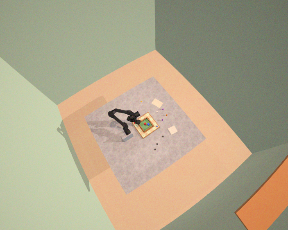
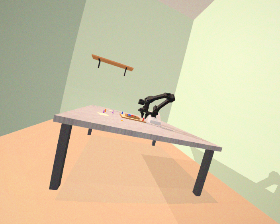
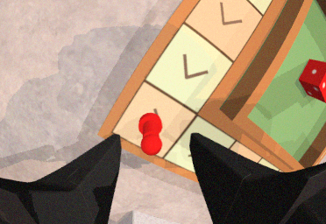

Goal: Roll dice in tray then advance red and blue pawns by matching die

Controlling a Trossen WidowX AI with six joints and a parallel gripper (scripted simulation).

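My gripper tip is now 1 cm above the red pawn. The rest, counted from my gripper tip: orange pawn 44 cm ahead, 17 cm to the right, 2 cm below; then blue pawn 23 cm ahead, 23 cm to the right, 1 cm below; then green tray 11 cm ahead, 11 cm to the right, 3 cm below.
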